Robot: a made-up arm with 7 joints.
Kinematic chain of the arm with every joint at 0, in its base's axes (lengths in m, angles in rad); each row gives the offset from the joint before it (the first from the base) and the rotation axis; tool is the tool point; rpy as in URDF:
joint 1: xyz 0 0 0.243 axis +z
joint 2: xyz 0 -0.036 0.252 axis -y
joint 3: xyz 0 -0.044 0.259 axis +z
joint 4: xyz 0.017 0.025 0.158 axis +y
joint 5: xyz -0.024 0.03 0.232 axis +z
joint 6: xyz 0 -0.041 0.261 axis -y
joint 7: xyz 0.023 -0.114 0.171 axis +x
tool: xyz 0 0 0 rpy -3.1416 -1.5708 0
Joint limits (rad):
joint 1: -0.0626..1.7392
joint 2: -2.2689..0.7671
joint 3: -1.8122..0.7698
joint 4: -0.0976..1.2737
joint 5: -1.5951..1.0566
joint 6: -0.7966..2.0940
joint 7: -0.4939..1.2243
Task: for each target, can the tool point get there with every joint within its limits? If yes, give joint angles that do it. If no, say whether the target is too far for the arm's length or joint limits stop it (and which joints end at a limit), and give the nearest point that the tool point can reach.
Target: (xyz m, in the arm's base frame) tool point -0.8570 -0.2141 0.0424
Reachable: no: joint limits stop it (at a limit: joint 1, joint 2, joint 3, joint 4, joint 5, joint 6) | nearest point -0.4420 -0.0028 -0.0740 | short by 0.480 m
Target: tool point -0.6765 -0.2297 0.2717
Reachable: no: joint limits stop it (at a limit: joint 1, joint 2, joint 3, joint 4, joint 5, joint 6) | nearest point -0.5696 -0.4295 0.6828 | short by 0.469 m
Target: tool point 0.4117 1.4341 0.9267
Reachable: no: too far | nearest point 0.2969 1.0340 0.8063 | short by 0.433 m
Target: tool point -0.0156 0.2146 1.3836
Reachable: yes | joints 0.8768 0.1002 0.5665 1.0882 -0.7667 1.7493 0.3239
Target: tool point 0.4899 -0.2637 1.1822
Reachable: yes | joints 0.2072 -0.1126 -0.2768 1.0180 0.6765 1.6774 0.9823
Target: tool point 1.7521 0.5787 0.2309
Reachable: no: too far | nearest point 1.0527 0.3477 0.3363 | short by 0.744 m
